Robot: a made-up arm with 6 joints. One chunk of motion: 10 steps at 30 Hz.
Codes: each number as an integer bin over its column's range. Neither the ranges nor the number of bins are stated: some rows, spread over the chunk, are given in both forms.
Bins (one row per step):
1: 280 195 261 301 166 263
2: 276 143 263 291 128 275
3: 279 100 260 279 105 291
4: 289 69 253 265 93 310
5: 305 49 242 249 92 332
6: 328 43 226 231 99 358
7: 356 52 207 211 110 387
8: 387 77 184 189 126 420
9: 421 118 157 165 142 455
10: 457 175 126 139 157 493
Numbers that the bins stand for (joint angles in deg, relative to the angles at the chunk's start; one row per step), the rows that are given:
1: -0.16 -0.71 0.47 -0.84 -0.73 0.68
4: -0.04 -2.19 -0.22 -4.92 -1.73 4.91
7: 0.88 -2.39 -4.18 -11.05 -1.49 11.84
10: 2.26 -0.95 -11.15 -19.22 -0.85 21.38
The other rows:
2: -0.22 -1.32 0.65 -1.97 -1.25 1.76
3: -0.18 -1.83 0.39 -3.33 -1.56 3.20
5: 0.18 -2.42 -1.16 -6.74 -1.74 6.89
6: 0.49 -2.50 -2.54 -8.78 -1.64 9.23
8: 1.30 -2.10 -6.16 -13.55 -1.27 14.81
9: 1.77 -1.61 -8.48 -16.27 -1.05 17.96

